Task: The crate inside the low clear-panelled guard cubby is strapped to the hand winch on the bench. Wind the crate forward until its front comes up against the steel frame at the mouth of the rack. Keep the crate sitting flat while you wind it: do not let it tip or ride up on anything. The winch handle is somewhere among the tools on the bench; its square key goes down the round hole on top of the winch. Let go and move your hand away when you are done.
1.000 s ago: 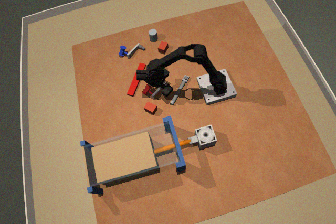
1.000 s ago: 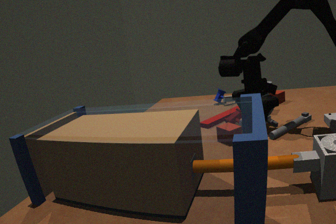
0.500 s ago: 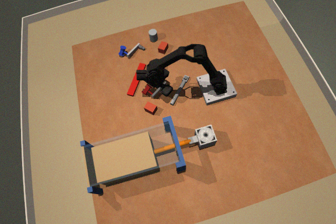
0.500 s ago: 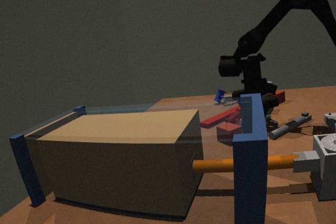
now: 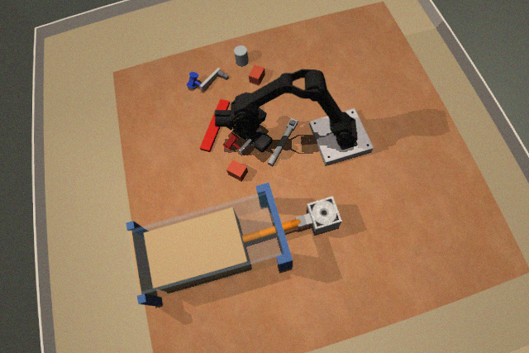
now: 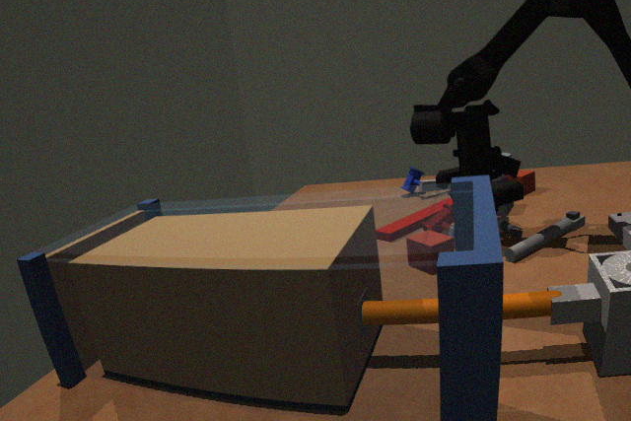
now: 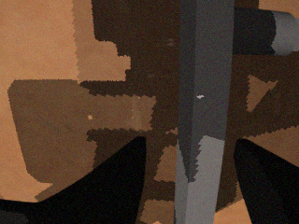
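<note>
Right now my gripper tip is 1 cm short of the winch handle and 1 cm below it. Round my gripper tip: red knob 6 cm ahead, 2 cm above; long red bar 12 cm ahead, 11 cm to the right; grey block 3 cm behind, 16 cm to the right, 1 cm above.
</note>
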